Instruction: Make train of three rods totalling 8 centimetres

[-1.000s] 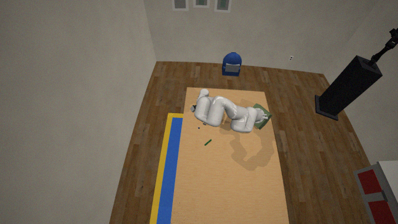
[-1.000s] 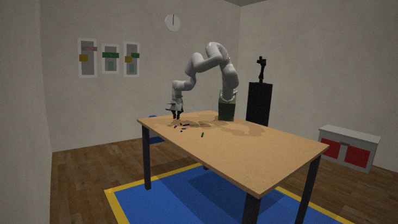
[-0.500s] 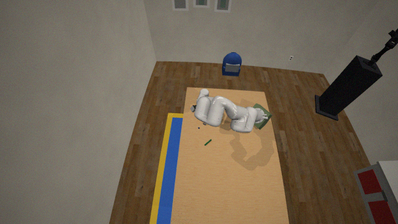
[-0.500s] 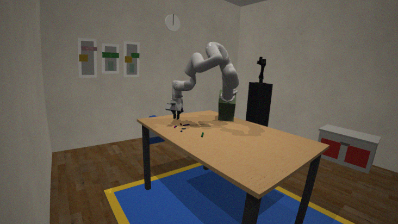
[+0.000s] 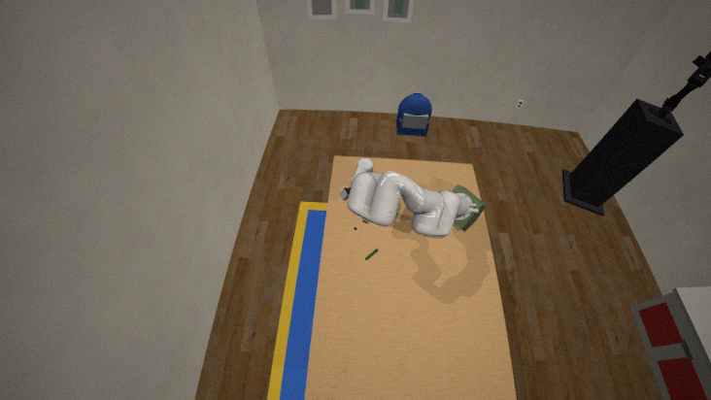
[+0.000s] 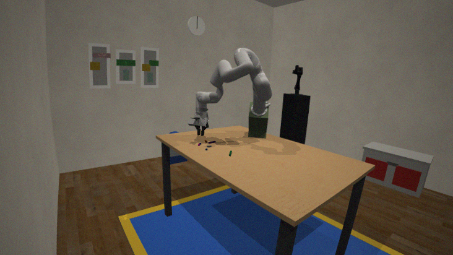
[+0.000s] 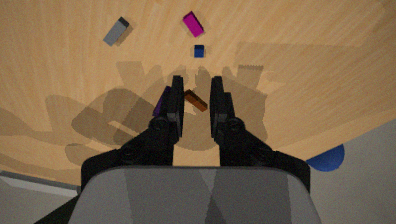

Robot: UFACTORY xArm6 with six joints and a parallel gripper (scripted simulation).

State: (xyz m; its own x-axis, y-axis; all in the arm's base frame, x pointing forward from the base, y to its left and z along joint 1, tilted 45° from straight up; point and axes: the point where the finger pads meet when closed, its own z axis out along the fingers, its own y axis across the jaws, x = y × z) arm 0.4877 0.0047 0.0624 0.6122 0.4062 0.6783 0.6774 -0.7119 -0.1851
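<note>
Right now the magenta rod is 80 mm below my hand, 20 mm to the left of it and 20 mm ahead of it. Round my hand: orange rod: 80 mm below, 60 mm to the right, 50 mm behind; then grey rod: 80 mm below, 70 mm to the left, 50 mm behind; then purple rod: 90 mm behind, 80 mm below, 30 mm to the right.
</note>
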